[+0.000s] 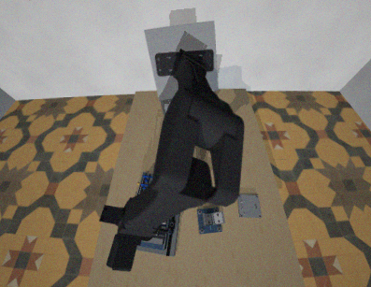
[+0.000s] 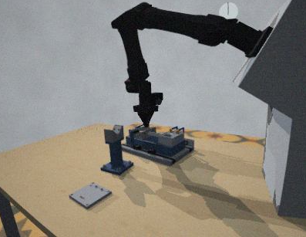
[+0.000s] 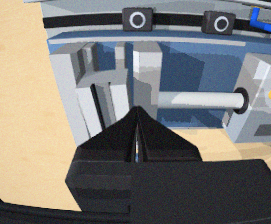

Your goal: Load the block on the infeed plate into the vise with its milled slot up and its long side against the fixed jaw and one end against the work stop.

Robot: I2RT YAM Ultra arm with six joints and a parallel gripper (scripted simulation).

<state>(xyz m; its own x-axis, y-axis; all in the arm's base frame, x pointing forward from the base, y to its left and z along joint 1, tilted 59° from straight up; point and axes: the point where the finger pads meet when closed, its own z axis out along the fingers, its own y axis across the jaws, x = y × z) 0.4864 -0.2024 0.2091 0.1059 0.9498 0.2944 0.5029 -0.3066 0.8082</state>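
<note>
Now: hand 20 mm short of the part and 10 mm above it. From my hand the other things lie so: fixed jaw (50 mm ahead, 30 mm below, 10 mm to the right); moving jaw (30 mm below, 10 mm to the left, 10 mm behind); work stop (40 mm to the left, 30 mm ahead, 20 mm below).
</note>
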